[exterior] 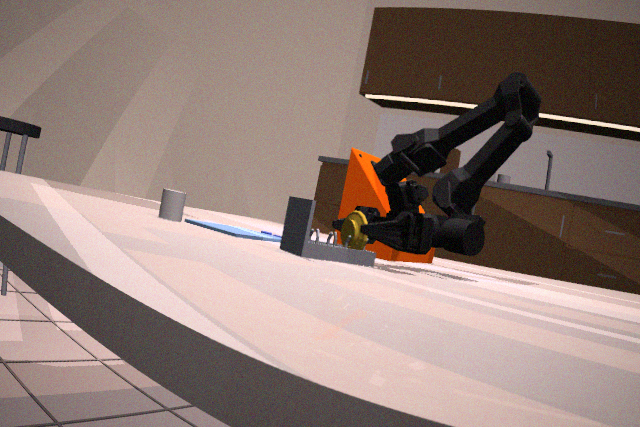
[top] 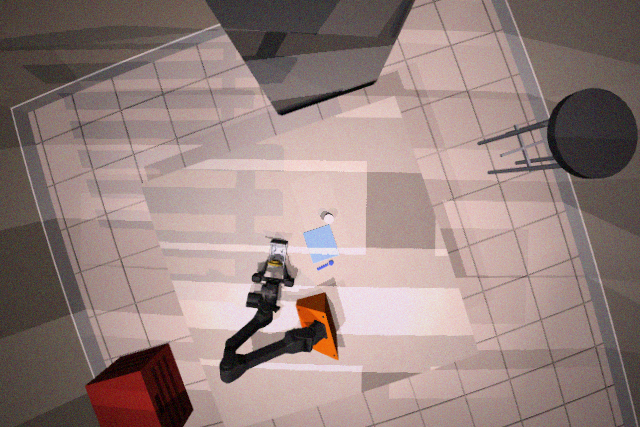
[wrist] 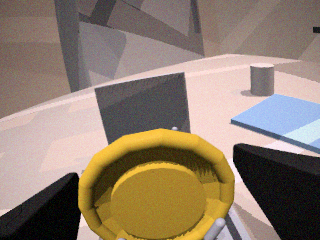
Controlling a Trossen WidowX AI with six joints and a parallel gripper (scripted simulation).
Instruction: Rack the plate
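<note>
My gripper tip is 1 cm past the yellow plate, 1 cm to the right of it and 1 cm above it. Also, from my gripper tip: blue spoon (7 cm behind, 22 cm to the right, 5 cm below); then light blue mat (3 cm ahead, 21 cm to the right, 5 cm below); then grey dish rack (2 cm ahead, 1 cm to the right, 3 cm below).
</note>
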